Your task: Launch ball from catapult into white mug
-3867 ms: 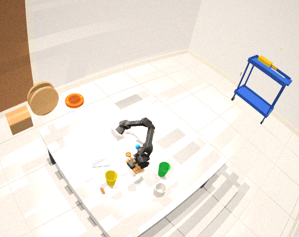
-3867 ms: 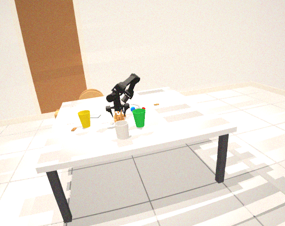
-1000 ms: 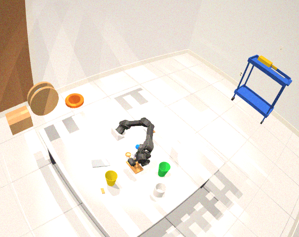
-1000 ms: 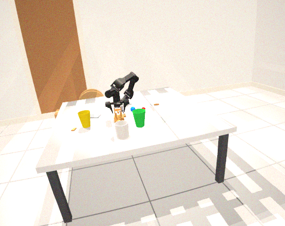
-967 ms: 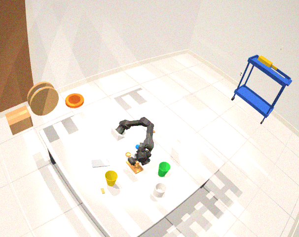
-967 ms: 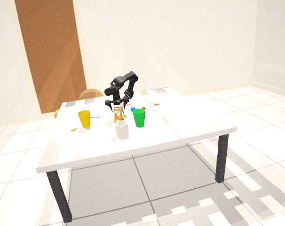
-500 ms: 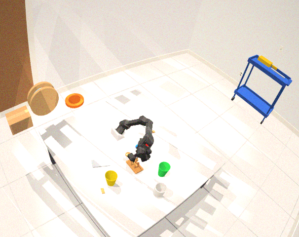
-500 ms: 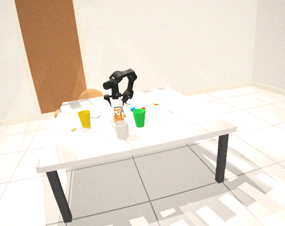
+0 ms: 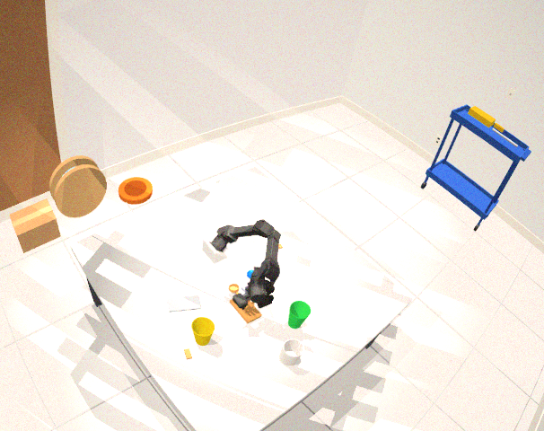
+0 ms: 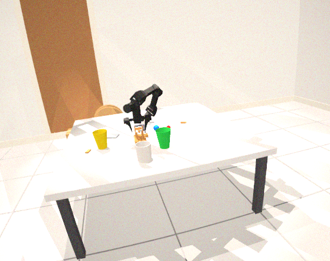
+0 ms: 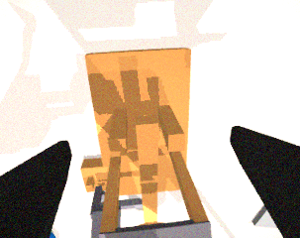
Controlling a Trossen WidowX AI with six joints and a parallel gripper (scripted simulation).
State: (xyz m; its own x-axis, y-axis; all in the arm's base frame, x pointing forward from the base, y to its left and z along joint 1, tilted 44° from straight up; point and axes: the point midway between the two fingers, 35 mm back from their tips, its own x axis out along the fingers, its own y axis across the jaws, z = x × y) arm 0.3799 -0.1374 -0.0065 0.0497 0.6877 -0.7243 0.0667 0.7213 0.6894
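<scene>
Right now the red ball is 140 mm behind my gripper tip, 240 mm to the left of it and 60 mm below it. The rest, counted from my gripper tip: green cup: 160 mm ahead, 140 mm to the left, 50 mm below; blue ball: 160 mm behind, 150 mm to the left, 60 mm below; wooden catapult: 70 mm behind, 30 mm to the left, 30 mm below.
</scene>
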